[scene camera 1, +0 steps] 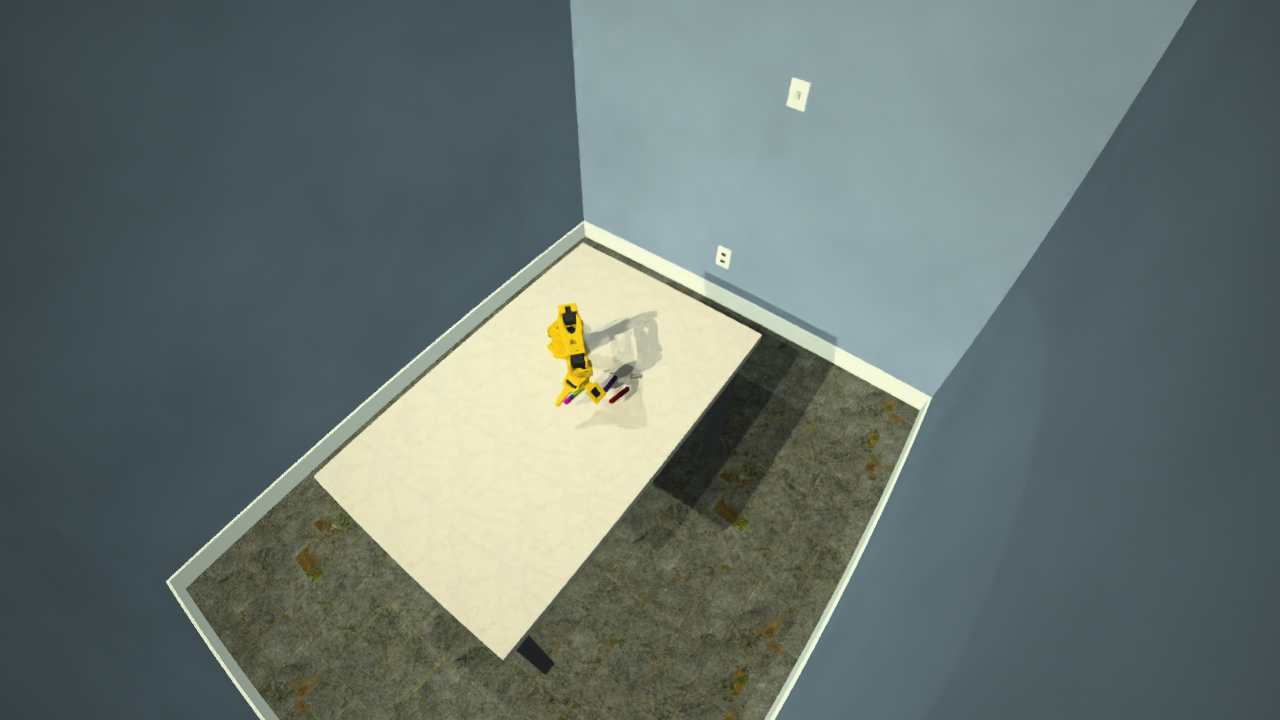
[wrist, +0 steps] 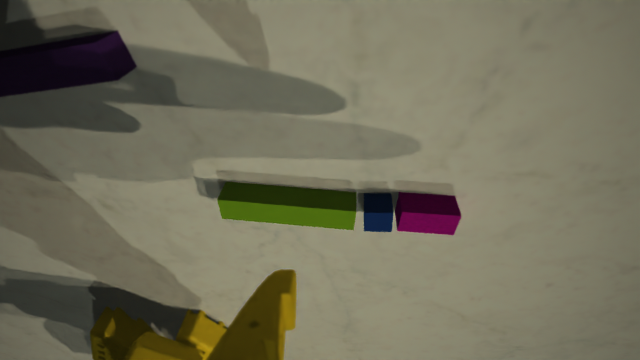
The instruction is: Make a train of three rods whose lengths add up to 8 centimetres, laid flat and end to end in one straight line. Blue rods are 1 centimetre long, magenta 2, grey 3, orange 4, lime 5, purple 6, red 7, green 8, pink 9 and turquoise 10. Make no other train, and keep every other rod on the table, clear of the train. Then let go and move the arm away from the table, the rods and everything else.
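Frame: origin at the arm's base, x ahead, y left, z up, level; centimetres.
Where they show: end effector, tool point: [scene camera 1: 582, 387] [wrist: 295, 291]; arm's base, origin of the base link: [wrist: 169, 327].
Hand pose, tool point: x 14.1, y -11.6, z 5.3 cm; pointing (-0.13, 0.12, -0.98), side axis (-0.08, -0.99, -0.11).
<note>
Things, the pixels of their top centre, and the offset from my tool point. Level surfaces: height alone.
- lime rod, middle of its top: [wrist: 286, 215] [scene camera 1: 580, 388] dx -2.2, dy +1.3, dz -4.3 cm
- blue rod, middle of its top: [wrist: 378, 222] dx -2.6, dy -2.0, dz -4.3 cm
- magenta rod, middle of its top: [wrist: 428, 223] [scene camera 1: 567, 399] dx -2.6, dy -3.7, dz -4.3 cm
- purple rod, middle of its top: [wrist: 13, 76] [scene camera 1: 610, 382] dx +3.5, dy +8.1, dz -4.3 cm
- red rod, middle of its top: [scene camera 1: 619, 394] dx +7.9, dy +6.6, dz -4.3 cm
- pale table, its level: dz -5.3 cm
- small grey shape, middle of its top: [scene camera 1: 635, 375] dx +7.8, dy +14.7, dz -4.3 cm
In the wrist view a lime rod [wrist: 287, 206] [scene camera 1: 578, 393], a blue rod [wrist: 378, 212] and a magenta rod [wrist: 427, 214] [scene camera 1: 567, 400] lie flat in a nearly straight row. A small gap shows between lime and blue, and a narrower one between blue and magenta. The lime rod is slightly angled. A purple rod [wrist: 60, 64] [scene camera 1: 610, 383] lies apart at the upper left of the wrist view. A red rod [scene camera 1: 619, 394] lies beyond it. My gripper [scene camera 1: 577, 398] is open and empty, above the row. One notched jaw [wrist: 267, 315] shows below the row in the wrist view.
The pale table [scene camera 1: 474, 474] carries the arm [scene camera 1: 569, 344] near its back left. A small grey shape [scene camera 1: 635, 376] lies near the purple rod, perhaps a grey rod; shadows make it hard to tell. Arm shadows cross the table around the rods.
</note>
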